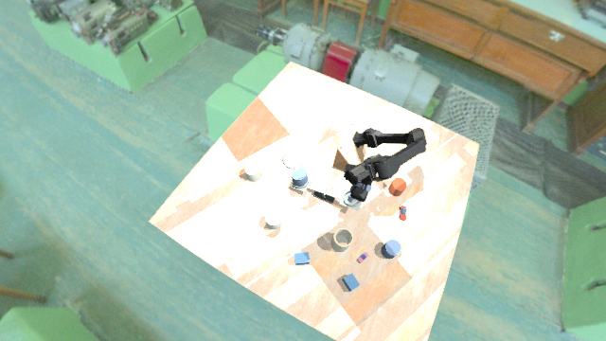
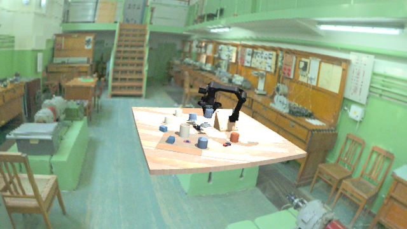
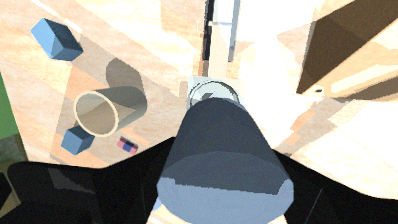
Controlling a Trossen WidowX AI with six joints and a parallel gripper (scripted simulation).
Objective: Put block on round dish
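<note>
My gripper tip is 36 cm to the left of the round dish, 17 cm above it and 10 cm past it. Also, from my gripper tip: beige cup: 19 cm ahead, 13 cm below, 2 cm to the left; then balance beam: 14 cm to the right, 13 cm below, 1 cm ahead; then red toy car: 24 cm to the left, 16 cm below, 7 cm behind.
</note>
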